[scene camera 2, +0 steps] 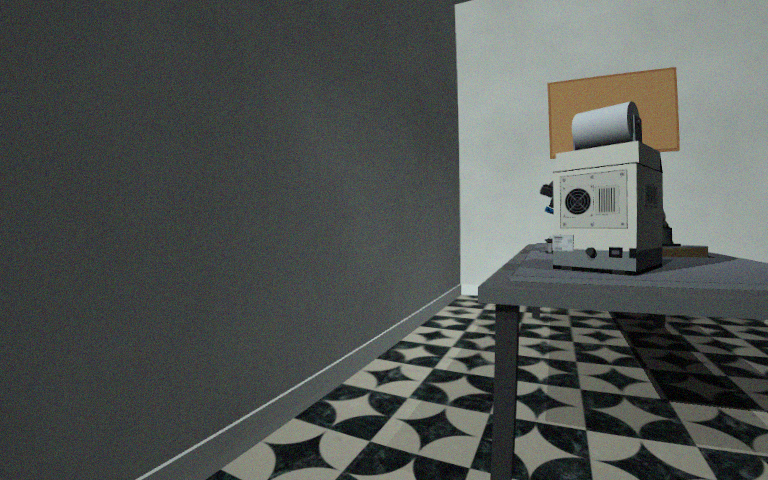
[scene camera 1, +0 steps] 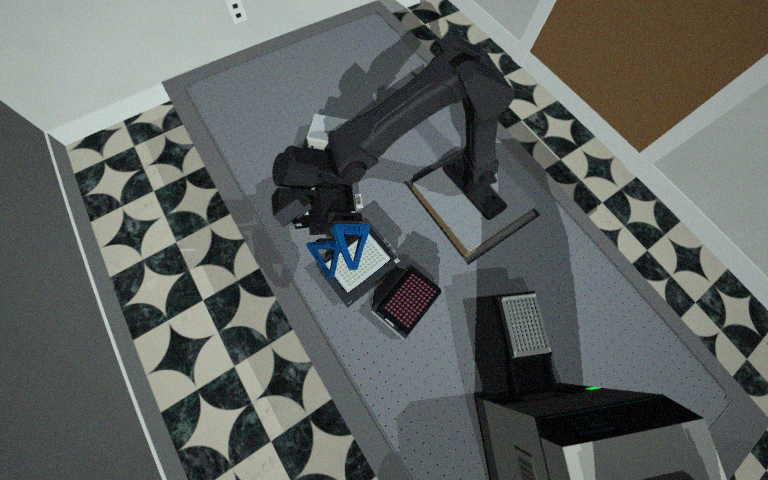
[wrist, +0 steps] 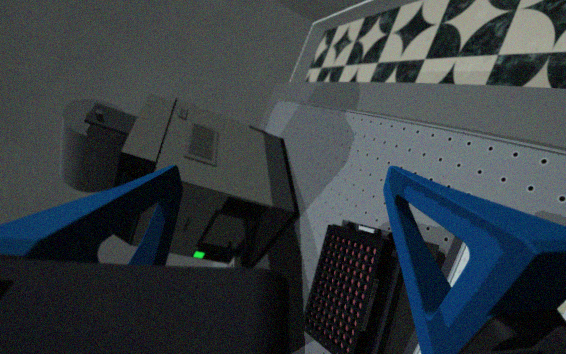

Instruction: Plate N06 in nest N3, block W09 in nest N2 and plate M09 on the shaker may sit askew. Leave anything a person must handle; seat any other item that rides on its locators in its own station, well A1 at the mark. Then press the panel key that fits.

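Note:
My gripper (scene camera 1: 342,271) (wrist: 283,177) is open and empty, its two blue fingers standing apart above a white plate (scene camera 1: 370,261), whose dark holder (scene camera 1: 349,296) shows around it. Beside it is a black block with red wells (scene camera 1: 412,300) (wrist: 342,290), to the right of the fingers in scene camera 1. A grey-white plate (scene camera 1: 526,325) lies on the dark carrier in front of the big instrument. Small white parts show under my wrist, but what they belong to is hidden. Labels, the A1 mark and panel keys are not legible. I cannot tell which items sit askew.
The big instrument (scene camera 1: 509,435) (scene camera 2: 591,237) (wrist: 230,160) stands at the table's end, with a green light (scene camera 1: 592,388) (wrist: 199,255). A wood-edged frame (scene camera 1: 438,219) surrounds the arm's base. A white box (scene camera 1: 318,131) stands behind the wrist. The table edge (scene camera 1: 305,333) runs close beside the holders.

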